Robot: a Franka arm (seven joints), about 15 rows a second.
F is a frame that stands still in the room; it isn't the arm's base.
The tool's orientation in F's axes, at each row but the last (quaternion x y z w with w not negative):
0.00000 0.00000 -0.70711 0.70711
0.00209 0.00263 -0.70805 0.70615
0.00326 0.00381 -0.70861 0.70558
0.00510 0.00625 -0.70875 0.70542
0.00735 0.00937 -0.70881 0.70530
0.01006 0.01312 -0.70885 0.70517
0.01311 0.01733 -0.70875 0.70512
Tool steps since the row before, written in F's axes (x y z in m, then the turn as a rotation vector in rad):
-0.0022 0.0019 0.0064 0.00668 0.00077 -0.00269
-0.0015 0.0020 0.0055 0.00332 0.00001 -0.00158
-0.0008 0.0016 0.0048 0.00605 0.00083 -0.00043
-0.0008 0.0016 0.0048 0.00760 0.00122 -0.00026
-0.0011 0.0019 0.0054 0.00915 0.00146 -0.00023
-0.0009 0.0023 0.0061 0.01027 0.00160 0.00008
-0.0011 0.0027 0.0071 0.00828 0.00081 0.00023
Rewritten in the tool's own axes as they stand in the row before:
-0.0019 -0.0022 0.0064 -0.00077 0.00668 -0.00269
-0.0020 -0.0015 0.0055 -0.00001 0.00332 -0.00158
-0.0016 -0.0008 0.0048 -0.00085 0.00605 -0.00043
-0.0017 -0.0008 0.0048 -0.00125 0.00759 -0.00027
-0.0020 -0.0011 0.0054 -0.00150 0.00914 -0.00024
-0.0025 -0.0009 0.0060 -0.00166 0.01026 0.00007
-0.0030 -0.0012 0.0070 -0.00086 0.00827 0.00024

